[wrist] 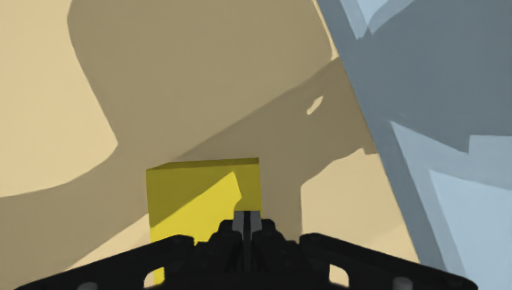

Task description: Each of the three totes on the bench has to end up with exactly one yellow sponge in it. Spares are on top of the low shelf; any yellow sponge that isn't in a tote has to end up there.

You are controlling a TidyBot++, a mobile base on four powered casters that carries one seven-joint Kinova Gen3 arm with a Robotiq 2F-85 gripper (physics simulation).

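Frame: origin at the arm's base, x back, y right, z up, level; centimetres.
Seen in the pictures: gripper, between the fingertips: [247,228].
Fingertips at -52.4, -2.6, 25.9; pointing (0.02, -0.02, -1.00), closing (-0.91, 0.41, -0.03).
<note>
A point is followed by its place in that frame, as x, y, z.
A yellow sponge [192,210] @(-50.1, -4.7, 25.9) lies on the pale wooden surface, which looks like the top of the low shelf [45,100] @(-42.5, -15.3, 21.4), at the lower middle of the wrist view. Shadow covers part of its upper face. My gripper [247,228] @(-52.4, -2.6, 25.9) is shut, with its fingertips together and nothing seen between them. The tips overlap the right part of the sponge in the view, and the fingers hide its lower part. How high the tips are above the sponge is hard to tell. The totes and the bench do not show in this view.
A blue wall [430,90] @(-65.5, -5.1, 24.2) runs along the right side, past the slanting edge of the wooden surface. Large shadows fall across the wood and the wall.
</note>
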